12 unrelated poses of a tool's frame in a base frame.
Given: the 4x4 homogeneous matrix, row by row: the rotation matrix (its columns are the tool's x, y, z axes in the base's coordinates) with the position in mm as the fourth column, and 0 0 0 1 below. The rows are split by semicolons.
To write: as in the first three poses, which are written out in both.
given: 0.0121 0.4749 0.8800 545.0; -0.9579 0.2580 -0.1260 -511.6; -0.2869 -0.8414 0.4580 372.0; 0 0 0 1
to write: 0.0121 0.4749 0.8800 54.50; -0.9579 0.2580 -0.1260 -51.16; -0.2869 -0.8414 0.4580 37.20; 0 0 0 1
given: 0.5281 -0.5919 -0.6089 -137.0; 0.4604 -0.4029 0.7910 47.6; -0.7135 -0.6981 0.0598 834.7; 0 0 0 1
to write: 0.5281 -0.5919 -0.6089 -13.70; 0.4604 -0.4029 0.7910 4.76; -0.7135 -0.6981 0.0598 83.47; 0 0 0 1
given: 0.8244 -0.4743 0.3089 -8.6; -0.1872 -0.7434 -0.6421 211.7; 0.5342 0.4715 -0.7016 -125.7; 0 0 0 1
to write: 0.8244 -0.4743 0.3089 -0.86; -0.1872 -0.7434 -0.6421 21.17; 0.5342 0.4715 -0.7016 -12.57; 0 0 0 1
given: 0.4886 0.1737 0.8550 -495.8; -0.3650 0.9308 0.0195 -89.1; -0.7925 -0.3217 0.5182 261.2; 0 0 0 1
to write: 0.4886 0.1737 0.8550 -49.58; -0.3650 0.9308 0.0195 -8.91; -0.7925 -0.3217 0.5182 26.12; 0 0 0 1
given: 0.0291 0.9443 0.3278 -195.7; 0.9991 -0.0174 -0.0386 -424.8; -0.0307 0.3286 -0.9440 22.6; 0 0 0 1
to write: 0.0291 0.9443 0.3278 -19.57; 0.9991 -0.0174 -0.0386 -42.48; -0.0307 0.3286 -0.9440 2.26; 0 0 0 1
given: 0.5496 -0.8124 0.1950 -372.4; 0.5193 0.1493 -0.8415 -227.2; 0.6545 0.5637 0.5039 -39.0; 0 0 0 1
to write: 0.5496 -0.8124 0.1950 -37.24; 0.5193 0.1493 -0.8415 -22.72; 0.6545 0.5637 0.5039 -3.90; 0 0 0 1
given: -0.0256 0.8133 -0.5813 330.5; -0.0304 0.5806 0.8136 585.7; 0.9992 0.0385 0.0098 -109.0; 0 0 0 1
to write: -0.0256 0.8133 -0.5813 33.05; -0.0304 0.5806 0.8136 58.57; 0.9992 0.0385 0.0098 -10.90; 0 0 0 1
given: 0.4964 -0.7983 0.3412 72.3; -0.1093 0.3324 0.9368 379.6; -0.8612 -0.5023 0.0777 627.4; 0 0 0 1
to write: 0.4964 -0.7983 0.3412 7.23; -0.1093 0.3324 0.9368 37.96; -0.8612 -0.5023 0.0777 62.74; 0 0 0 1
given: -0.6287 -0.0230 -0.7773 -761.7; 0.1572 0.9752 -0.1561 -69.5; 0.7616 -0.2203 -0.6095 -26.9; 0 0 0 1
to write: -0.6287 -0.0230 -0.7773 -76.17; 0.1572 0.9752 -0.1561 -6.95; 0.7616 -0.2203 -0.6095 -2.69; 0 0 0 1
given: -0.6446 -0.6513 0.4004 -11.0; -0.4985 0.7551 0.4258 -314.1; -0.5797 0.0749 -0.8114 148.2; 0 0 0 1
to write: -0.6446 -0.6513 0.4004 -1.10; -0.4985 0.7551 0.4258 -31.41; -0.5797 0.0749 -0.8114 14.82; 0 0 0 1
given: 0.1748 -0.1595 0.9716 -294.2; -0.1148 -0.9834 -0.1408 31.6; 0.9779 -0.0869 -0.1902 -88.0; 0 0 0 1
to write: 0.1748 -0.1595 0.9716 -29.42; -0.1148 -0.9834 -0.1408 3.16; 0.9779 -0.0869 -0.1902 -8.80; 0 0 0 1
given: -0.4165 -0.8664 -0.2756 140.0; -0.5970 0.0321 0.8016 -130.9; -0.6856 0.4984 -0.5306 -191.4; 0 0 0 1
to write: -0.4165 -0.8664 -0.2756 14.00; -0.5970 0.0321 0.8016 -13.09; -0.6856 0.4984 -0.5306 -19.14; 0 0 0 1
